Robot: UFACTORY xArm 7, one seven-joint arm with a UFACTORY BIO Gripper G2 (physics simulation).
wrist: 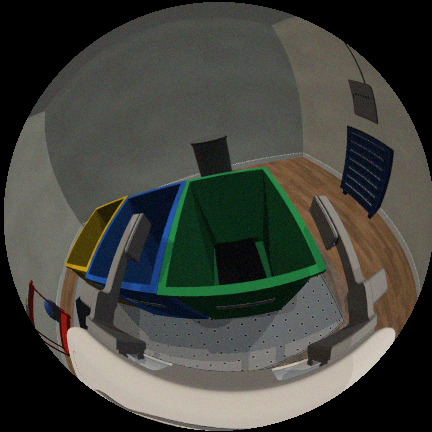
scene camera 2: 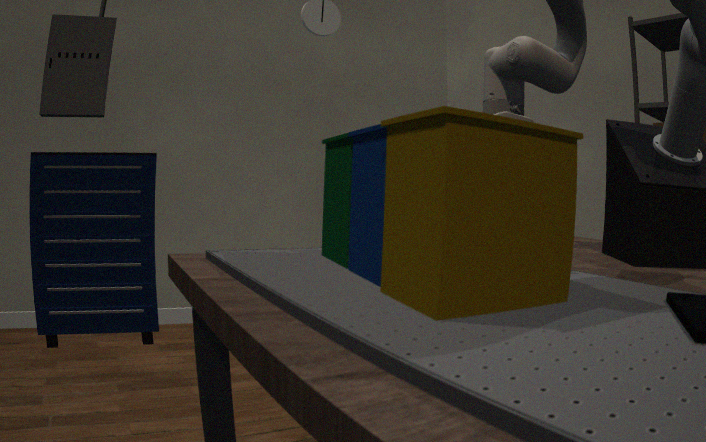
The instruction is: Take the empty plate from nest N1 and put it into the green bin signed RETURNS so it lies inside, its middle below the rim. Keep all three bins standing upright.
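The green bin stands upright at the far end of the bin row. The black plate lies low inside it, well below the rim, with strips of green showing on both sides. Whether it lies fully flat is hard to tell in the dark. My gripper is open and empty, its fingers spread wide above the green bin, one over the blue bin's side and one beyond the right rim. In the scene view the fingers are hidden behind the bins. The RETURNS sign and nest N1 cannot be made out.
The blue bin and yellow bin stand upright beside the green one on the perforated board. A flat black object lies at the board's right. A red frame stands at far left.
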